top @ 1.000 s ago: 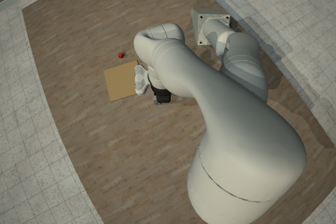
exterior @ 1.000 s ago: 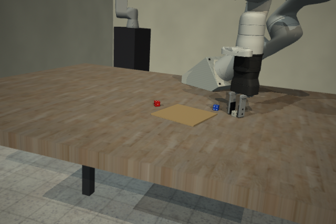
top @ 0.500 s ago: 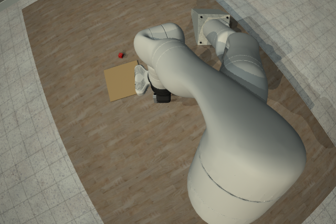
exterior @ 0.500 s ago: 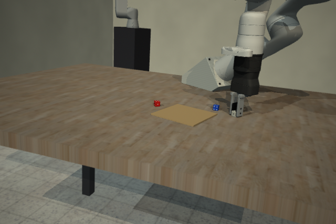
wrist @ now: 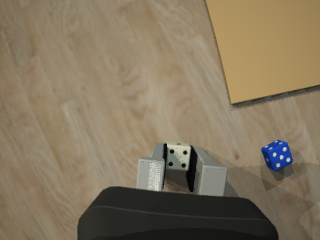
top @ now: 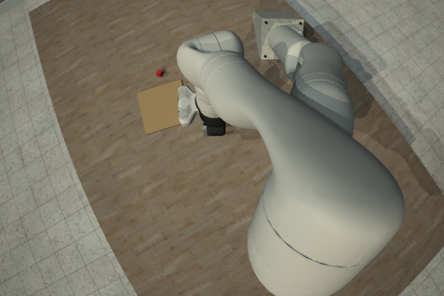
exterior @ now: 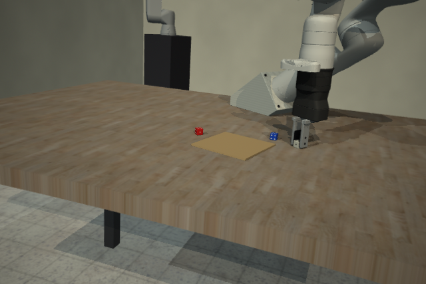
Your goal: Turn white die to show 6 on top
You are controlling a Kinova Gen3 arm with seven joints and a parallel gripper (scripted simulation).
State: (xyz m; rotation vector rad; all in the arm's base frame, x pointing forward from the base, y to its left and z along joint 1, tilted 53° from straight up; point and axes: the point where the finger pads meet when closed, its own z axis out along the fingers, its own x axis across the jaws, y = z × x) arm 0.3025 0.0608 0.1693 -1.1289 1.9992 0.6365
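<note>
Now: hand 120 mm to the left of the tan mat, 90 mm short of it and 20 mm above it. From my hand the other things lie so: white die: 10 mm below; then blue die: 70 mm to the right, 20 mm behind, 10 mm below; then red die: 230 mm to the right, 70 mm ahead, 10 mm below.
</note>
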